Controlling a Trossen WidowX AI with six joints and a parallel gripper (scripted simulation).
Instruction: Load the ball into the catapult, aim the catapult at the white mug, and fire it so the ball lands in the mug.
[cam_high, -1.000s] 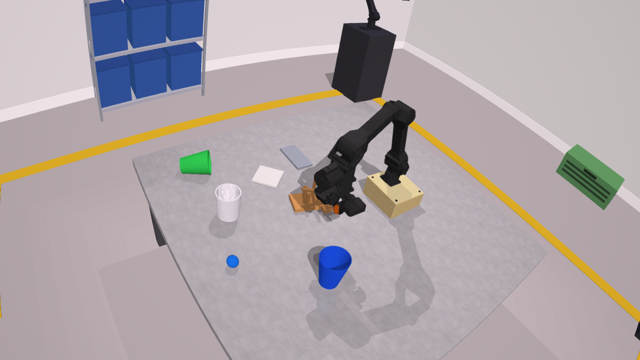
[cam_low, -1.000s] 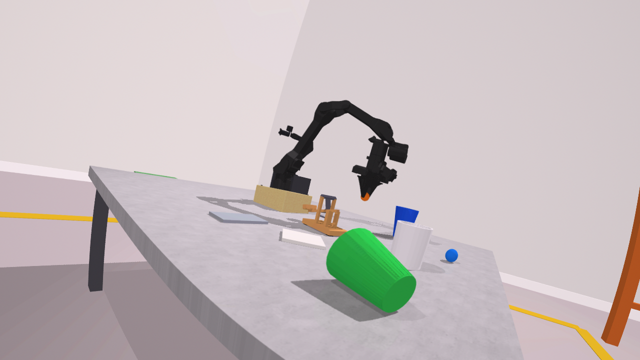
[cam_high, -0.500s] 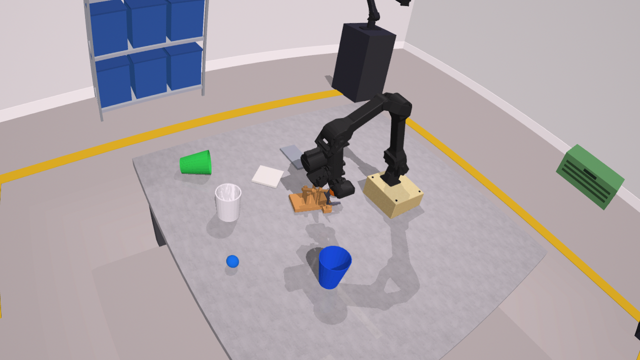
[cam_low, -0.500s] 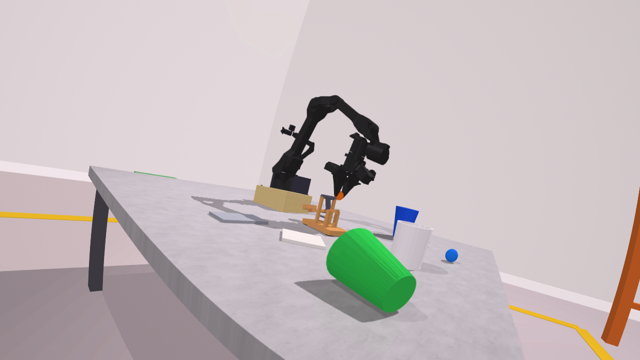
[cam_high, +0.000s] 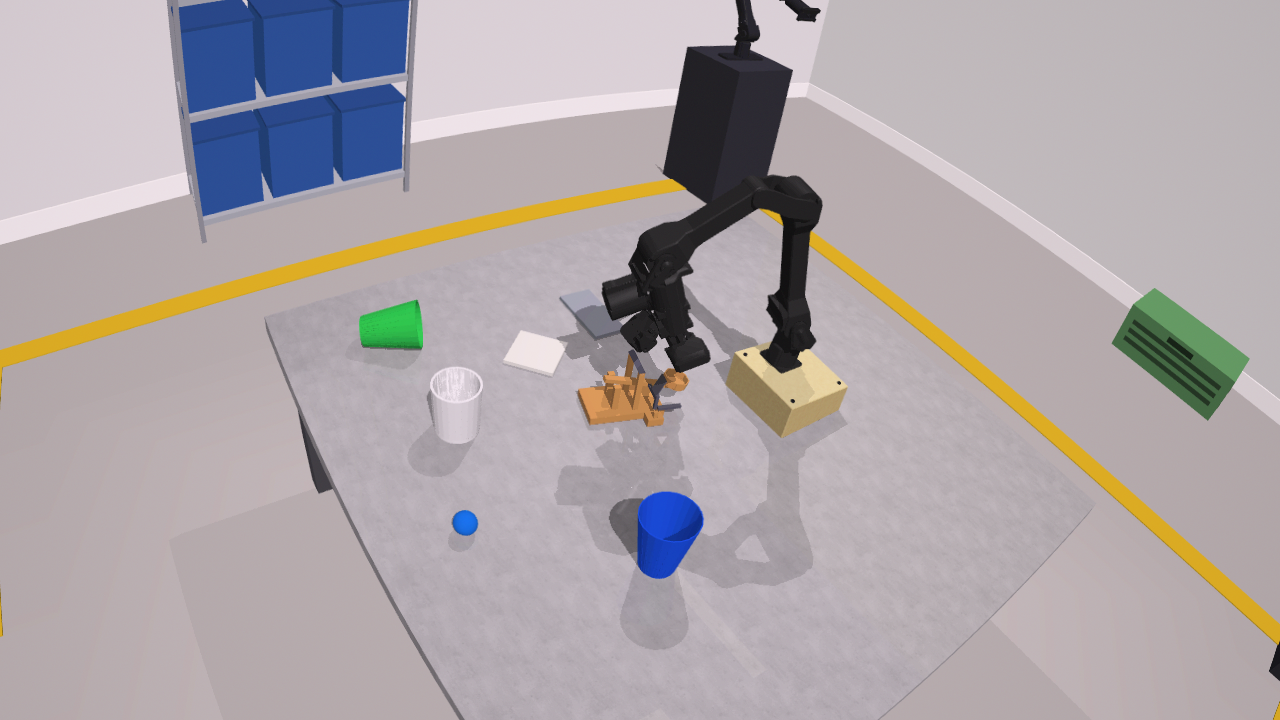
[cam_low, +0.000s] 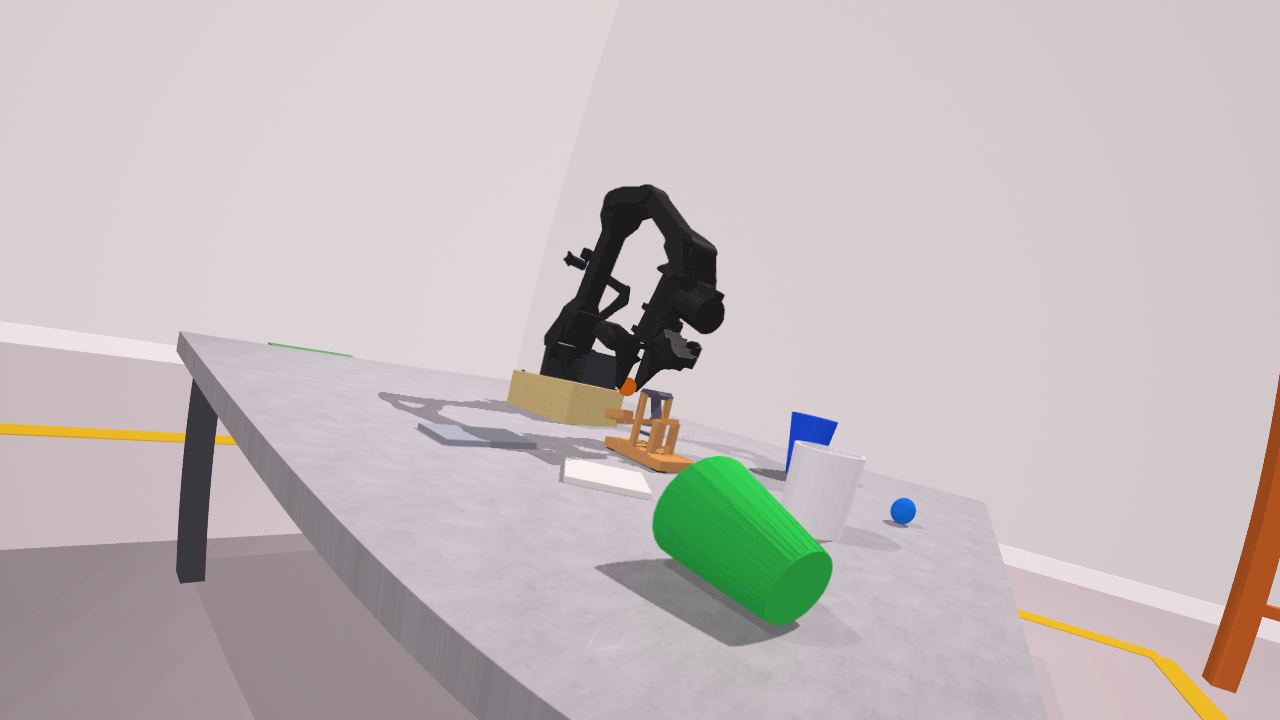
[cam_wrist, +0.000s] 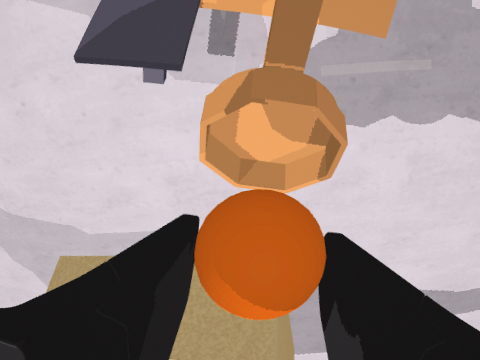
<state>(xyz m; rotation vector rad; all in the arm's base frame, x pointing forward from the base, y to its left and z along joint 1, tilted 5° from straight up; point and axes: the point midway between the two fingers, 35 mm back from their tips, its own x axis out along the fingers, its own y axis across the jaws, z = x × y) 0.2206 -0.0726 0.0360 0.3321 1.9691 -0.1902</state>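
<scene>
Now: gripper tip 60 mm short of the wooden catapult and 40 mm above it. Round my gripper tip: orange ball (right at my gripper tip); grey slab (20 mm behind, 290 mm to the right, 90 mm below); white slab (150 mm ahead, 230 mm to the right, 90 mm below).
</scene>
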